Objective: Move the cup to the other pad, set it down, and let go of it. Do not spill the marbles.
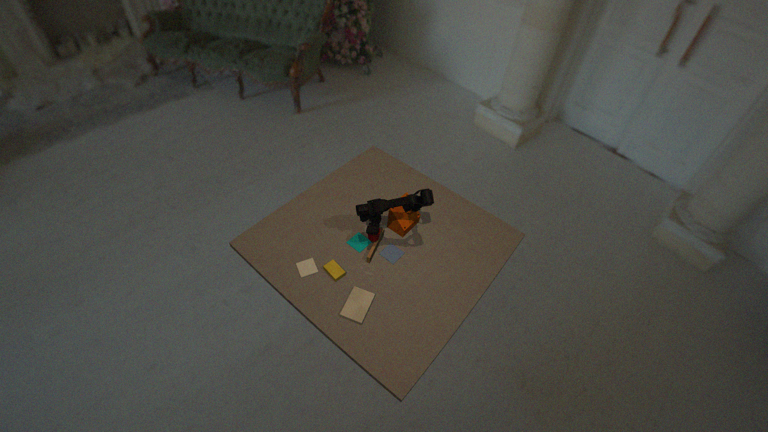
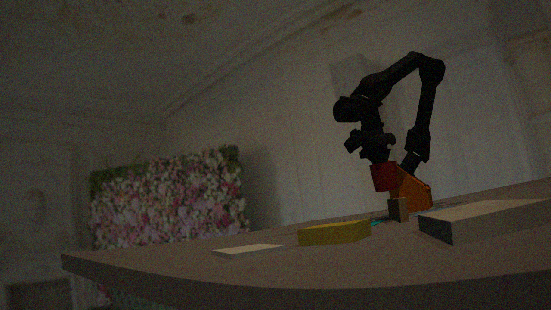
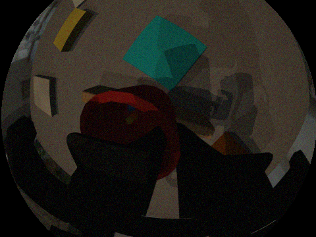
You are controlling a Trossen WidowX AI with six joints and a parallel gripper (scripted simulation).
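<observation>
The teal pad is 12 cm below my gripper tip, 6 cm to the right of it and 6 cm ahead of it. The rest, counted from my gripper tip: red cup (3 cm ahead, 2 cm to the left); grey-blue pad (13 cm to the left, 12 cm below, 2 cm behind); wooden bar (10 cm below, 4 cm to the left, 2 cm ahead).
</observation>
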